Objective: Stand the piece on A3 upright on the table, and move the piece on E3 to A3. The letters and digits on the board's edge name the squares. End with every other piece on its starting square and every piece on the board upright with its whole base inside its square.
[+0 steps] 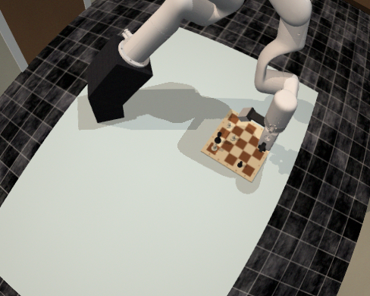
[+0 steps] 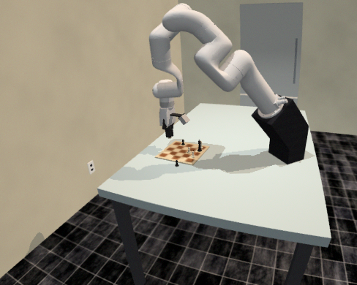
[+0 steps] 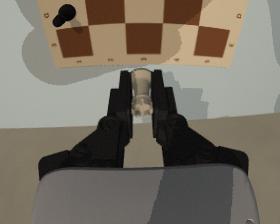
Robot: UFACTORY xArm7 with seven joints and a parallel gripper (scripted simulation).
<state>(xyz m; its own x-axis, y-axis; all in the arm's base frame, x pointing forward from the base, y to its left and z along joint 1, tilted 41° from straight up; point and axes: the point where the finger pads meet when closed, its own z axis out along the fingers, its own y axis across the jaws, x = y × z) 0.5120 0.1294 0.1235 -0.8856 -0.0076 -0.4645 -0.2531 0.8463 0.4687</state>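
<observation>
The tall black piece is 14 cm behind my hand, 7 cm to the right of it and 6 cm below it. Round my hand: white piece 1 cm below; then chessboard 8 cm behind, 2 cm to the right, 10 cm below.
</observation>
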